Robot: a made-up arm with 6 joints. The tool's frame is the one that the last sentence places.
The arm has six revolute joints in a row. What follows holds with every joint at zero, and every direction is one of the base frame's. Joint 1 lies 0.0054 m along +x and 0.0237 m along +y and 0.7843 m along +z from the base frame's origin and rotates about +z. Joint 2 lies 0.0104 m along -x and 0.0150 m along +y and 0.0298 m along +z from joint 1 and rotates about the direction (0, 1, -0.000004). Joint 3 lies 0.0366 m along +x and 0.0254 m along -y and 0.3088 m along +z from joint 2 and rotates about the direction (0, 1, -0.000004). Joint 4 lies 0.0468 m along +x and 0.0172 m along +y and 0.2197 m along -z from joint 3 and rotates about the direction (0, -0.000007, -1). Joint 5 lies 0.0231 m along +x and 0.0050 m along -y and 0.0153 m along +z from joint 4 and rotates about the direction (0, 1, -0.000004). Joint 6 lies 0.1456 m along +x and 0.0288 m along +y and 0.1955 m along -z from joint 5 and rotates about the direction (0, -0.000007, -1). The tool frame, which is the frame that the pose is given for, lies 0.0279 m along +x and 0.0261 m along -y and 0.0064 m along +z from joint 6; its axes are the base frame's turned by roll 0.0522, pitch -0.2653 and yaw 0.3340 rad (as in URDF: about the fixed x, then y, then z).
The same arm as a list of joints. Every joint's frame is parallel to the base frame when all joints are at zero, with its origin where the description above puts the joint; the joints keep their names.
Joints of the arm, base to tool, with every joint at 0 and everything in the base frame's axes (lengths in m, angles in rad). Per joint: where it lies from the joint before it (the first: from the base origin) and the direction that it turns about. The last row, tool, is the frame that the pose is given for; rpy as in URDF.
joint 1: axis +z origin 0.0054 0.0237 0.7843
joint 2: axis +y origin -0.0104 0.015 0.0298
joint 3: axis +y origin 0.0366 -0.0254 0.3088
joint 4: axis -z origin 0.0468 0.0172 -0.2197
joint 5: axis +y origin 0.0231 -0.005 0.0153
joint 6: axis -z origin 0.1456 0.0288 -0.1955
tool: origin 0.0279 -0.0261 0.0064 rpy 0.0522 -0.2653 0.334

